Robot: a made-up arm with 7 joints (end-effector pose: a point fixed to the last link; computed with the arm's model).
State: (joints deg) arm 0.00 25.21 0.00 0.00 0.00 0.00 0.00
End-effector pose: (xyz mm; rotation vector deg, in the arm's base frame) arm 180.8 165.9 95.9 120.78 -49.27 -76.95
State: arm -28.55 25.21 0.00 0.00 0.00 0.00 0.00
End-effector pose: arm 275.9 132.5 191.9 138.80 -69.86 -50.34
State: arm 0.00 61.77 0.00 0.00 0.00 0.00 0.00
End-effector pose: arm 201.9 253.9 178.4 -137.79 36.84 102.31
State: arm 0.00 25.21 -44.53 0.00 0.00 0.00 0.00
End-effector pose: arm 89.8 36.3 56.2 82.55 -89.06 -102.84
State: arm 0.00 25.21 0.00 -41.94 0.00 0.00 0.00
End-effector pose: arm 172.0 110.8 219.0 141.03 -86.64 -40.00
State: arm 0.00 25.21 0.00 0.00 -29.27 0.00 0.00
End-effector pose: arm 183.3 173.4 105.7 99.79 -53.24 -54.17
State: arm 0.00 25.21 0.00 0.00 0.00 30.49 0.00
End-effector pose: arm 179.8 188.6 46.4 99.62 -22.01 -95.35
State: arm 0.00 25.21 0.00 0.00 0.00 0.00 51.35
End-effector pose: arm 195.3 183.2 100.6 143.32 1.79 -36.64
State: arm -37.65 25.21 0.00 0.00 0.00 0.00 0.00
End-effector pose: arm 294.3 120.3 230.9 143.39 -76.16 -40.51
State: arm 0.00 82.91 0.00 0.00 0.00 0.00 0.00
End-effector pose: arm 218.8 274.9 244.8 -120.60 22.09 97.17
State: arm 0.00 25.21 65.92 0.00 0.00 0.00 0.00
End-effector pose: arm 101.4 355.6 208.4 145.27 16.47 -23.85
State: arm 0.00 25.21 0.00 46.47 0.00 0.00 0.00
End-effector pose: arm 84.7 222.2 -3.0 86.92 -8.07 -102.26
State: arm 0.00 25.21 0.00 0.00 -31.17 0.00 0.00
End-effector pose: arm 183.4 174.1 106.2 98.39 -53.38 -52.74
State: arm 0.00 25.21 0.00 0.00 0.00 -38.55 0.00
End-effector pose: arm 143.3 145.8 149.5 139.87 -83.69 -43.49
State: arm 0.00 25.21 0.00 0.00 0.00 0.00 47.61
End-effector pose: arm 194.8 181.7 100.0 142.50 -1.98 -39.85
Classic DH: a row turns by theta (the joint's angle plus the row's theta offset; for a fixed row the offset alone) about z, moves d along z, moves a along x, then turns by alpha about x. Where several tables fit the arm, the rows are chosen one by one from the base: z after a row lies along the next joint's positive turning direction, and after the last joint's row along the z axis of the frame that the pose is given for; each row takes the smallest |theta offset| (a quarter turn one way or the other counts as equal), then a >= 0, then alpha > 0; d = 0 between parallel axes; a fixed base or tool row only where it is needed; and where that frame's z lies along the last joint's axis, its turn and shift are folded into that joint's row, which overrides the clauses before.
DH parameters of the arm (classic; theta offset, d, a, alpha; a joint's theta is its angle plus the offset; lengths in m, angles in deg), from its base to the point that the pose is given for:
base (fixed): -4.07 0.2964 0.0214 -74.51
joint 1: -75.12 0.0851 -0.0026 -90
joint 2: 74 -0.01 -0.026 90
joint 3: 90 -0.1814 0.0258 -90
joint 4: 90 -0.007 0.0321 90
joint 5: 0 0.0961 0.029 -90
joint 6: -90 0.006 0.0787 90
joint 7: -67.77 0.045 0.0264 121.33
tool (fixed): -10.05 -0.0044 0 0

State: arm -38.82 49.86 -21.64 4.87 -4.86 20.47 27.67
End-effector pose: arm 315.8 175.6 195.1 160.60 -26.57 -65.14
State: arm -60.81 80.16 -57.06 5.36 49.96 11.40 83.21
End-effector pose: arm 297.2 208.1 271.4 -100.42 6.22 -27.82
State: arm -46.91 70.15 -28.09 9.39 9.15 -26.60 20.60
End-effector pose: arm 255.2 180.1 271.3 -126.41 51.17 34.14
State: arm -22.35 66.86 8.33 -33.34 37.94 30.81 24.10
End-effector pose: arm 260.5 200.3 358.5 -140.81 -13.02 7.68
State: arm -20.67 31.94 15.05 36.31 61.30 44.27 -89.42
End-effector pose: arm 182.5 303.8 91.3 22.63 -9.29 -124.71
